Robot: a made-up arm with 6 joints.
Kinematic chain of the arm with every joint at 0, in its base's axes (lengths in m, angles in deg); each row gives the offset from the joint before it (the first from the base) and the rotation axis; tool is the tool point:
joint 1: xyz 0 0 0.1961 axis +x
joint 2: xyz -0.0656 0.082 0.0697 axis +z
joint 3: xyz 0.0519 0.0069 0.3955 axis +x
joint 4: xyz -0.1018 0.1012 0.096 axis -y
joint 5: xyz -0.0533 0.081 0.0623 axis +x
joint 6: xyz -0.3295 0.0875 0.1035 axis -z
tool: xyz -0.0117 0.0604 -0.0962
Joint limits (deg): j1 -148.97..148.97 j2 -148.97..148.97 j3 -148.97..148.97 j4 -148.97..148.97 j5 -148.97..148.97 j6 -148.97..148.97
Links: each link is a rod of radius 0.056 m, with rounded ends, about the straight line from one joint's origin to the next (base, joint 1, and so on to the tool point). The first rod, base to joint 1, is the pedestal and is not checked.
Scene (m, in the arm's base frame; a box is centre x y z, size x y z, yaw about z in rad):
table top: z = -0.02
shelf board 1: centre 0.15 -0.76 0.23 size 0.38 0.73 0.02 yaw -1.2
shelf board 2: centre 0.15 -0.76 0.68 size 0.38 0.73 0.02 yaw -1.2
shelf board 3: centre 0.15 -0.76 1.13 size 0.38 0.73 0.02 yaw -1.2
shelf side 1: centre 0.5 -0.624 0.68 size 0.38 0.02 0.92 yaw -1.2
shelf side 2: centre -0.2 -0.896 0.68 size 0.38 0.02 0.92 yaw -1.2
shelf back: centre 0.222 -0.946 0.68 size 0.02 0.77 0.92 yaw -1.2
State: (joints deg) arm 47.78 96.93 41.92 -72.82 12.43 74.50
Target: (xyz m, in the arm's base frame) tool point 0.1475 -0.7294 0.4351
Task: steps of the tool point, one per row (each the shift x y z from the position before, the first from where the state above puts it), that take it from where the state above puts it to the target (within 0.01 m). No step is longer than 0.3 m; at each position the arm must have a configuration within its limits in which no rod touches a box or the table.
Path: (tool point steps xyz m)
1: 0.1672 0.1900 0.0776
2: 0.1305 0.1656 -0.0457
3: 0.0646 0.1102 -0.1217
4: -0.0092 0.0602 -0.1466
5: -0.0684 0.0383 -0.1378
6: -0.0679 -0.1200 -0.0240
7: -0.0902 -0.0978 -0.0276
8: -0.1026 -0.0710 -0.0227
9: 0.0672 -0.0988 0.0186
10: 0.0413 -0.0985 0.0028
11: 0.0071 -0.1001 -0.0214

